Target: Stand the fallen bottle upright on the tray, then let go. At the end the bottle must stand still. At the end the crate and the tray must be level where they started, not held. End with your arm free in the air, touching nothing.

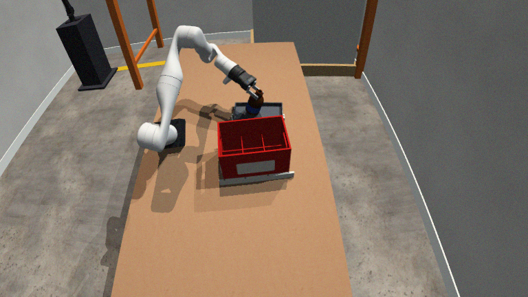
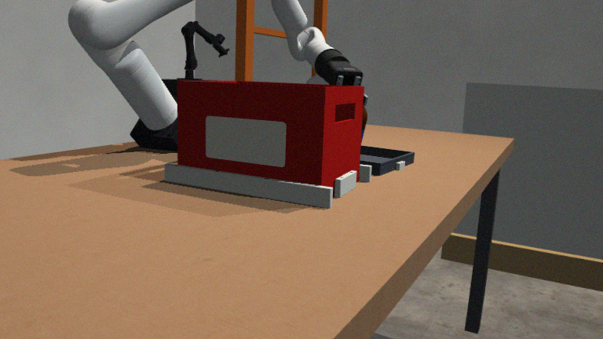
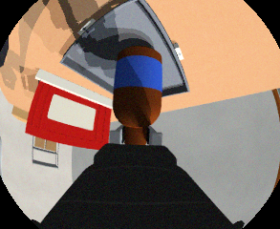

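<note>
My hand is 50 mm above the brown bottle, 10 mm to the right of it and 10 mm past it. The rest, counted from my hand: dark grey tray (130 mm below, 20 mm to the right); red crate (290 mm to the right, 60 mm below, 10 mm behind).
</note>
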